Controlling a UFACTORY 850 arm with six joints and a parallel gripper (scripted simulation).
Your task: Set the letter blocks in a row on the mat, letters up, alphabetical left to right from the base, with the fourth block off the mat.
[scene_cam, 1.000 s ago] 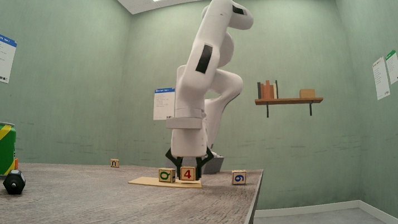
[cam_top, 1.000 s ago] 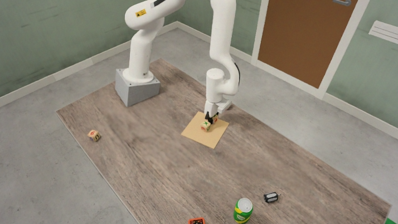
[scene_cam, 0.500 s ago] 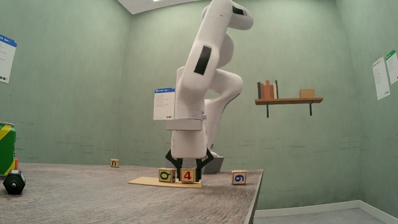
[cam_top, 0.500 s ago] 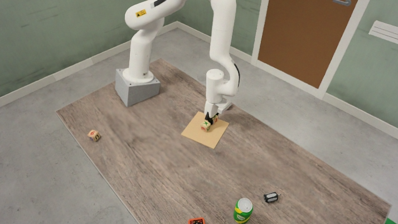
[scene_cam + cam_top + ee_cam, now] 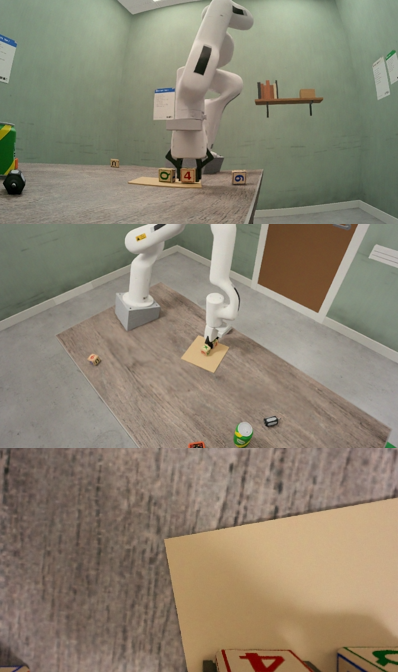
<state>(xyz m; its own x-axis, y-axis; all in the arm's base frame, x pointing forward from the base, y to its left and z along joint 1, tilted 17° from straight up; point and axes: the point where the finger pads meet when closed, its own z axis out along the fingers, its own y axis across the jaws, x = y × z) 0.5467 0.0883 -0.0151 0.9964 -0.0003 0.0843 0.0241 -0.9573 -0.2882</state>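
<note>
Right now my hand is right at the D block. Round my hand: tan mat (7 cm to the right, 3 cm below); then black object (48 cm ahead, 18 cm to the right, 1 cm below); then green can (42 cm ahead, 34 cm to the right, 3 cm above).
</note>
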